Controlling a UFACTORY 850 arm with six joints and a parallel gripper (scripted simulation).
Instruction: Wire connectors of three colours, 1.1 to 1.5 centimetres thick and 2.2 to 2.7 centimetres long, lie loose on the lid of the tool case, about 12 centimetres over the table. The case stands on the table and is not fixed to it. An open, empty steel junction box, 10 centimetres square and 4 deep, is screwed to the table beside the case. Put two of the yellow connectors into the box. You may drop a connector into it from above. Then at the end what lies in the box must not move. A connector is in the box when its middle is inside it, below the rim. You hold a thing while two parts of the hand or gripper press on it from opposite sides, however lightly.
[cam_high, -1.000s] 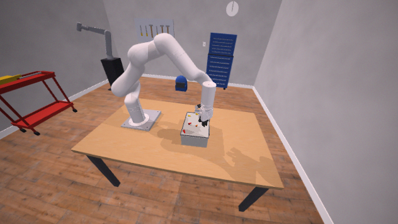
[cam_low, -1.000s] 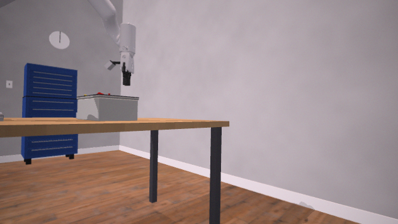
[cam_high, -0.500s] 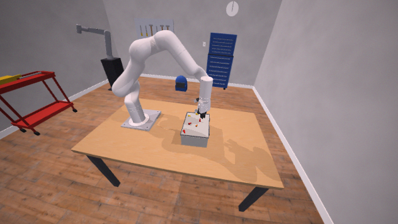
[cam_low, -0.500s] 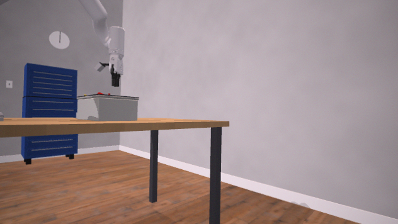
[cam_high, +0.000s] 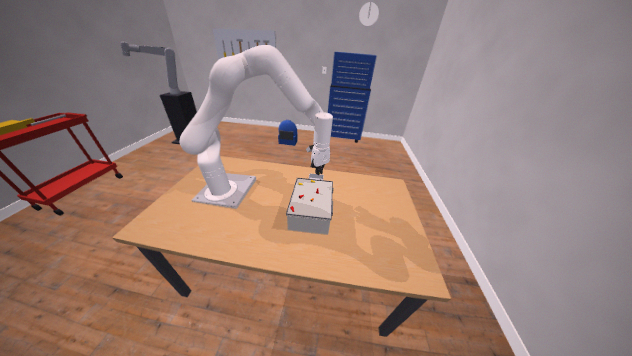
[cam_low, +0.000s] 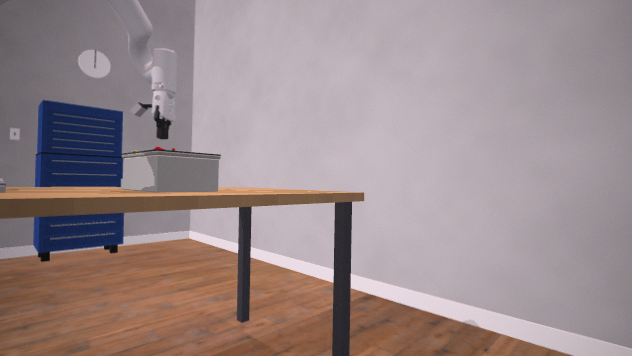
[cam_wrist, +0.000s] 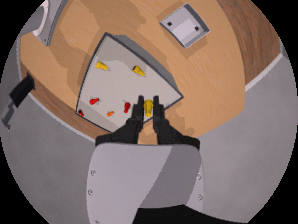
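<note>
Right now the grey tool case is 12 cm to the right of my hand, 12 cm below it and 2 cm behind it. Also, from my hand: red connector: 24 cm to the right, 10 cm behind, 8 cm below.
</note>
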